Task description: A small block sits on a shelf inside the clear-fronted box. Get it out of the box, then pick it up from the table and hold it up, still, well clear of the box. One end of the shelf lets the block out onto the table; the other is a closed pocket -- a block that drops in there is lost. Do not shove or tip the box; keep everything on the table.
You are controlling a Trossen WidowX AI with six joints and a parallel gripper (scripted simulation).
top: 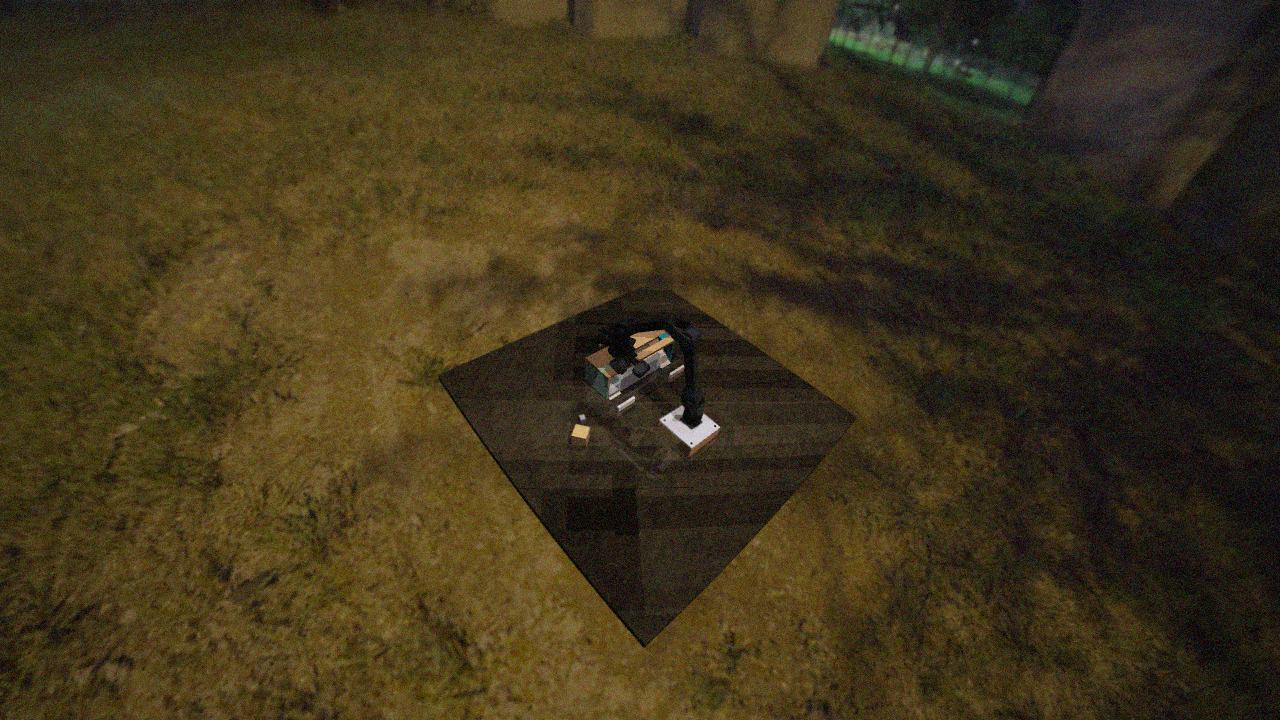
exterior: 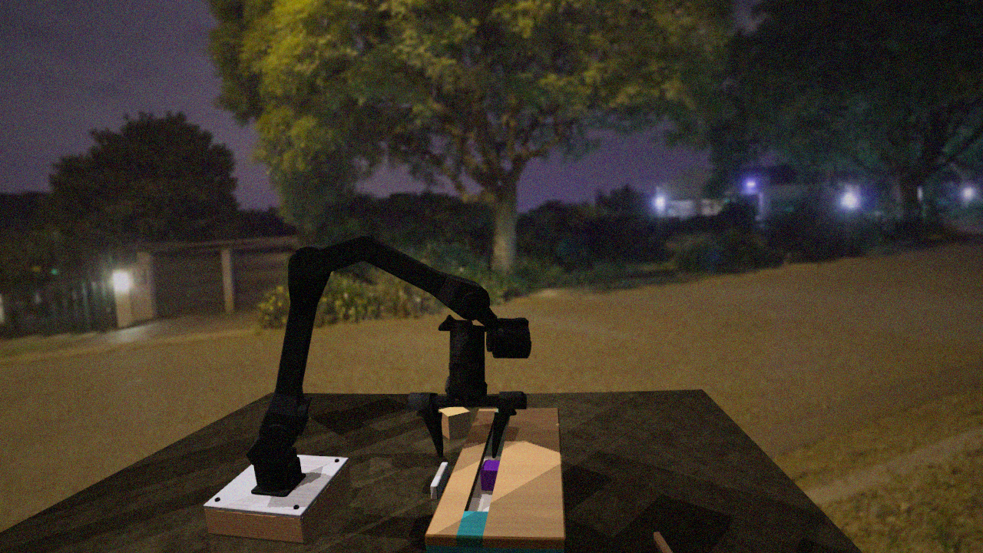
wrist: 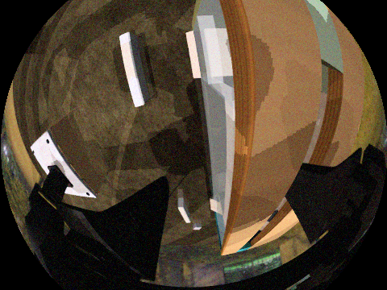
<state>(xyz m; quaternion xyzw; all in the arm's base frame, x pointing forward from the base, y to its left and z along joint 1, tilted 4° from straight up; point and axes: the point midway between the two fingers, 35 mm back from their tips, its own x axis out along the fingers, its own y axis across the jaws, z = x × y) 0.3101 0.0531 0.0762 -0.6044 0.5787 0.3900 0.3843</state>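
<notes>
Now: the purple block 50 mm ahead of my gripper tip, 40 mm to the right of it and 10 mm below it. Round my gripper tip: tan block (330 mm to the left, 100 mm behind, 70 mm below); then box (60 mm to the right, 40 mm ahead, 30 mm below).
</notes>
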